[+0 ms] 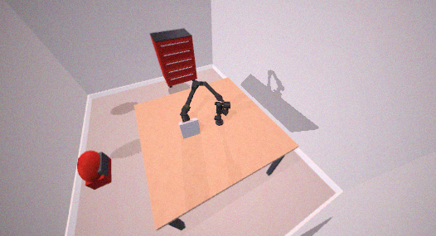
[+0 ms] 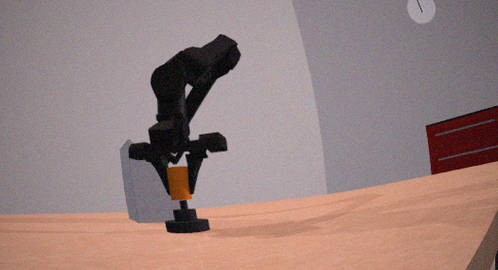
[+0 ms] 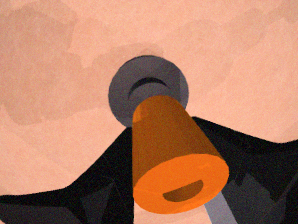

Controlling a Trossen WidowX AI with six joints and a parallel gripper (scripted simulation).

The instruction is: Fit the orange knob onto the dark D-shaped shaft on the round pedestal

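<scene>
Now: gripper tip 20 mm below the orange knob. Also, from my gripper tip: dark pedestal: 40 mm below.
</scene>
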